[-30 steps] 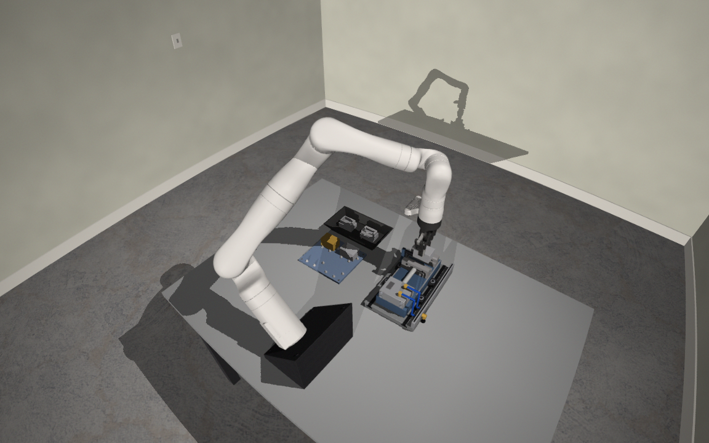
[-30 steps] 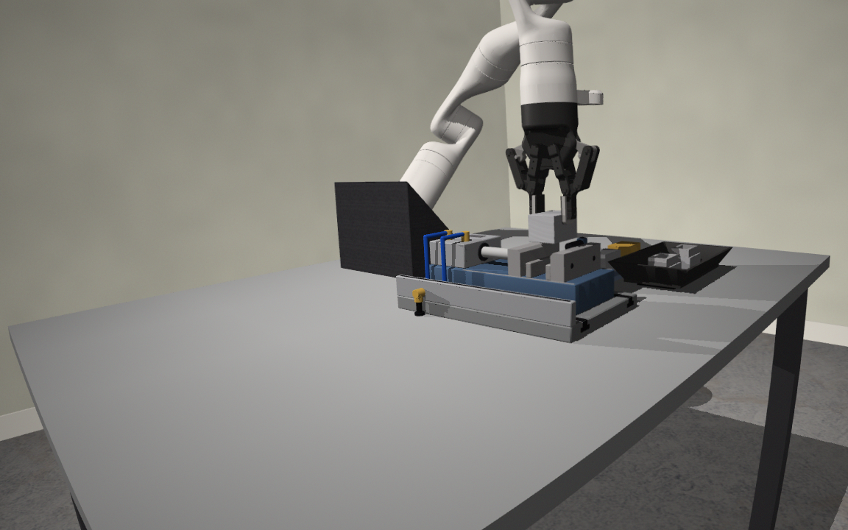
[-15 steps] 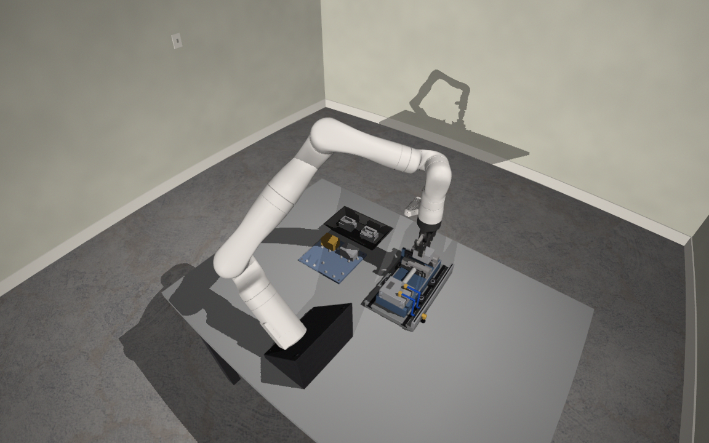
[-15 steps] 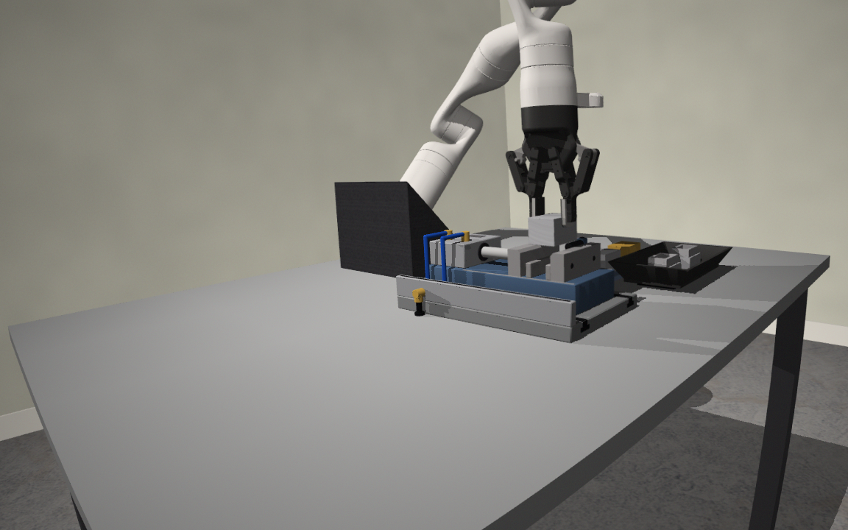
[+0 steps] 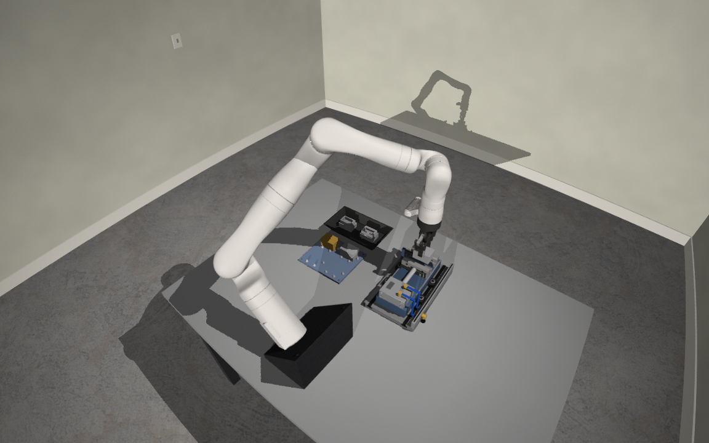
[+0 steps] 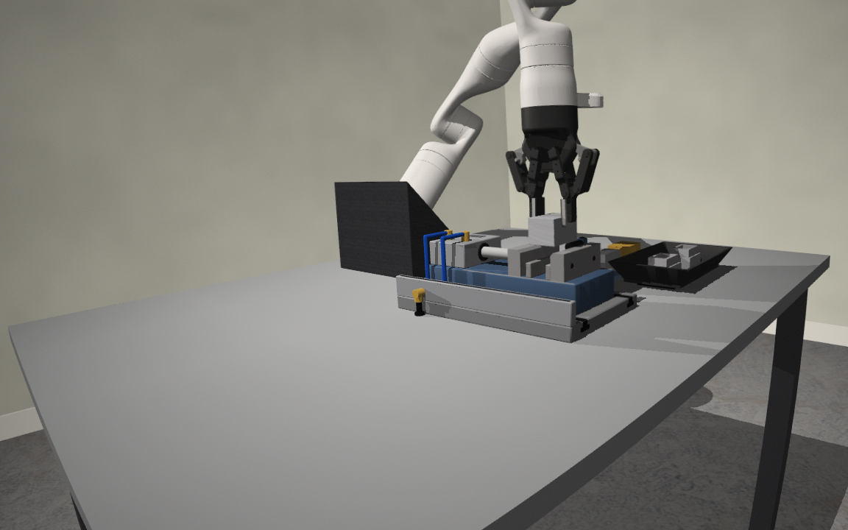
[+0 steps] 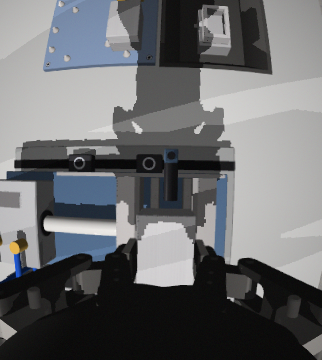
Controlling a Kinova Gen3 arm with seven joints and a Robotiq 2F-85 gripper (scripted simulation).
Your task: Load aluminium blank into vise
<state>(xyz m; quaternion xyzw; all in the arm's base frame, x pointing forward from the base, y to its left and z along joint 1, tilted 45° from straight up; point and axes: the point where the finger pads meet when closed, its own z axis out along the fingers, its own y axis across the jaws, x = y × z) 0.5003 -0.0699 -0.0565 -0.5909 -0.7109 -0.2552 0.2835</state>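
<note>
My hand is 2 cm above the aluminium blank. From my hand the other things lie so: brass blank (11 cm behind, 34 cm to the left, 12 cm below).
</note>
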